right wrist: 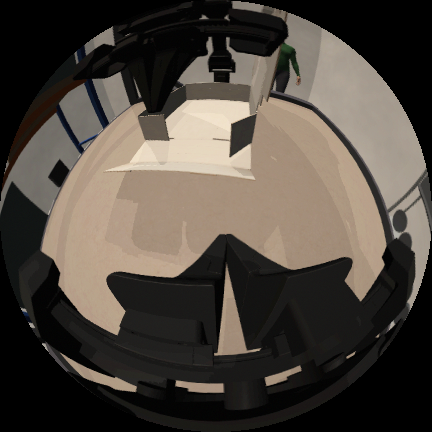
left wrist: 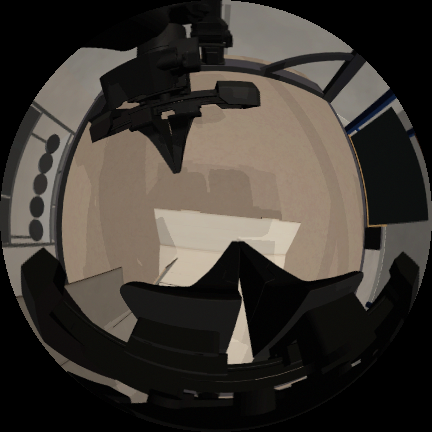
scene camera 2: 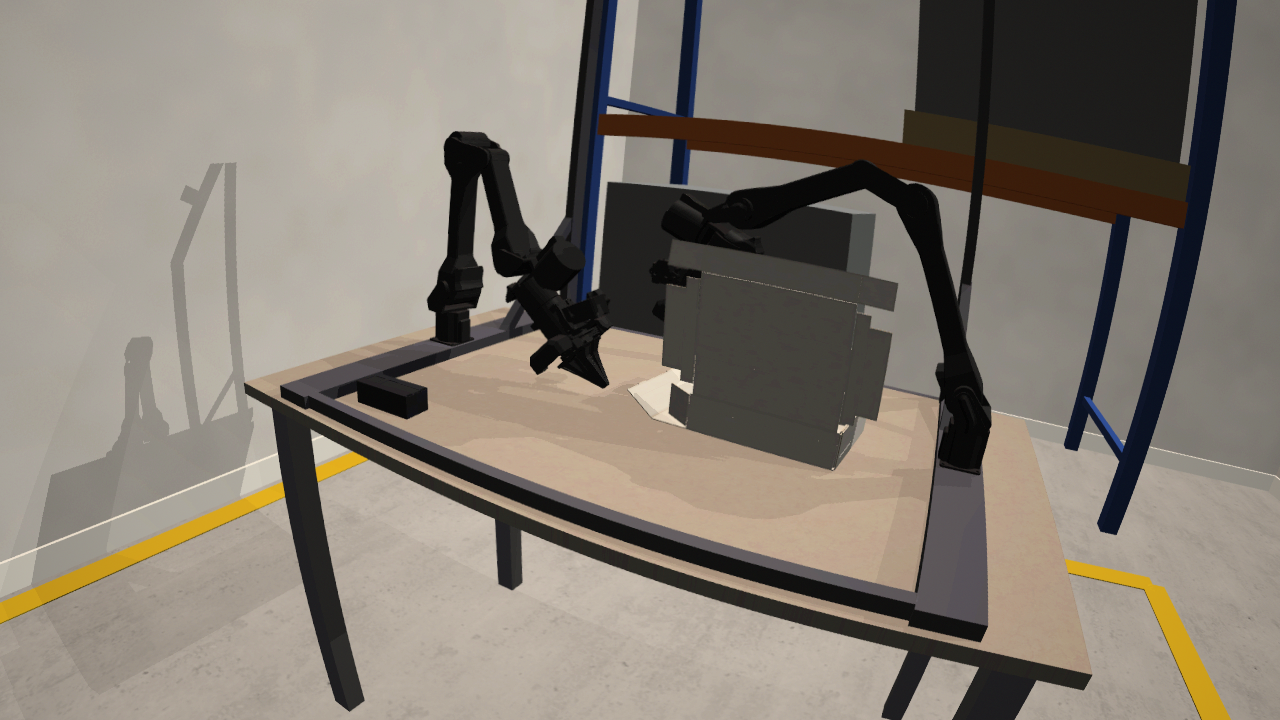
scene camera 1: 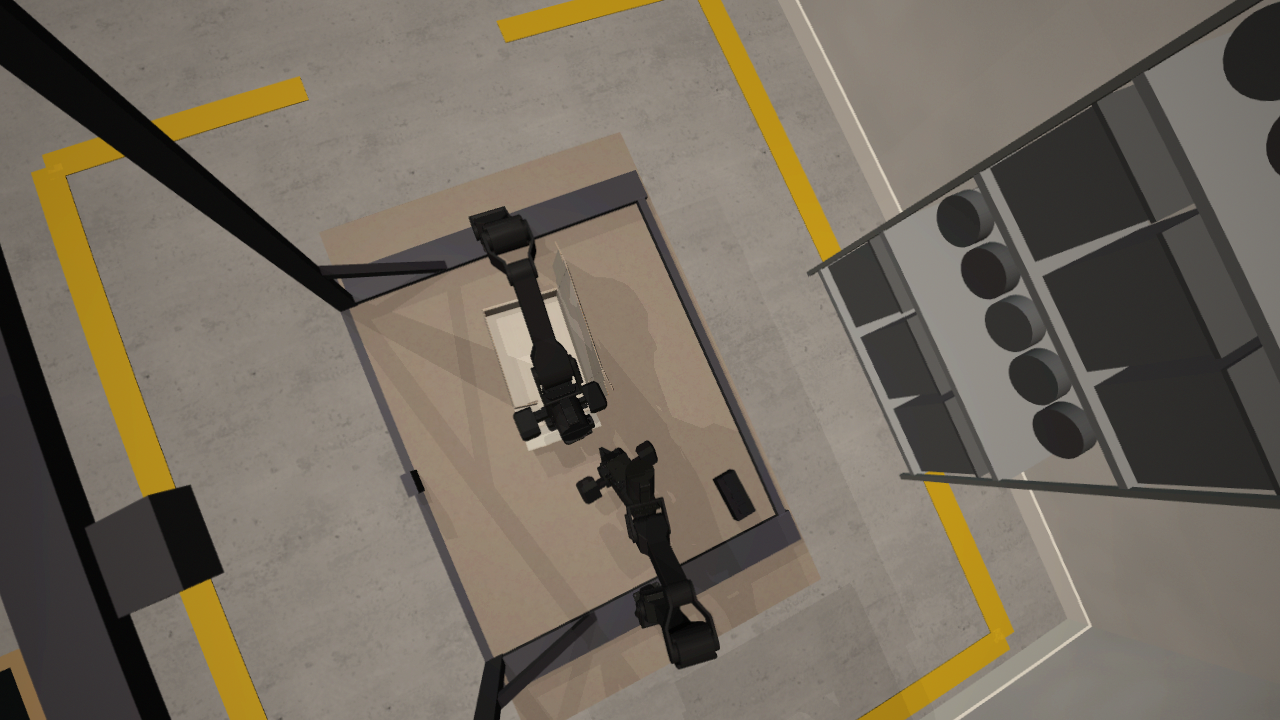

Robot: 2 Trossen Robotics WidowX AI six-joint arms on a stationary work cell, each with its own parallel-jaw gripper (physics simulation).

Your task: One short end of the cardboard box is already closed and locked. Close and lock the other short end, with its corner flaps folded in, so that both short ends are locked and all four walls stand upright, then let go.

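Frame: origin at the left arm's base, x ahead, y right, z down, level; metres.
Where they show: left gripper, fingertip midpoint: (right wrist: 154, 111) (left wrist: 236, 246); right gripper, fingertip midpoint: (right wrist: 224, 239) (left wrist: 177, 171) (scene camera 2: 606, 386) (scene camera 1: 600, 448); left arm's base, link origin: (left wrist: 207, 393) (scene camera 2: 959, 463); right arm's base, link origin: (left wrist: 212, 61) (scene camera 2: 451, 340) (scene camera 1: 650, 600).
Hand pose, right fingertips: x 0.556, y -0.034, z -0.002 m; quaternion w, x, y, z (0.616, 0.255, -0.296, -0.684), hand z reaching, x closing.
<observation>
Each offset is from my right fingertips to the top centre of the thing. "spot": to the spot under its first point.
The cardboard box @[spot: dx -0.282, dy +0.098, dz +0.020 m] (scene camera 1: 512, 353) (right wrist: 200, 117) stands on the table; its lid panel @[spot: dx -0.262, dy -0.049, dz -0.158 m] (scene camera 1: 580, 322) (scene camera 2: 774, 358) rises upright along one long side. The far short end @[spot: dx -0.377, dy +0.026, dz -0.003 m] (right wrist: 220, 92) is upright. The near short end flap @[spot: dx -0.067, dy +0.026, dz -0.001 m] (left wrist: 195, 227) (right wrist: 185, 167) is folded outward, low over the table. Two corner flaps (right wrist: 154, 128) (right wrist: 243, 135) stand up beside that open end. My left gripper (left wrist: 236, 246) (right wrist: 154, 111) is shut and empty, close to the left corner flap in the right wrist view. My right gripper (scene camera 1: 604, 452) (scene camera 2: 606, 385) (left wrist: 177, 171) (right wrist: 224, 239) is shut and empty, apart from the box, facing its open end.
A black block @[dx +0.230, dy -0.246, dz -0.014 m] (scene camera 1: 733, 494) (scene camera 2: 392, 395) lies near a corner of the table. A dark raised frame (scene camera 2: 572, 514) runs around the table top. A shelf rack stands beyond the table, and a person in green (right wrist: 287, 62) shows in the right wrist view's background.
</observation>
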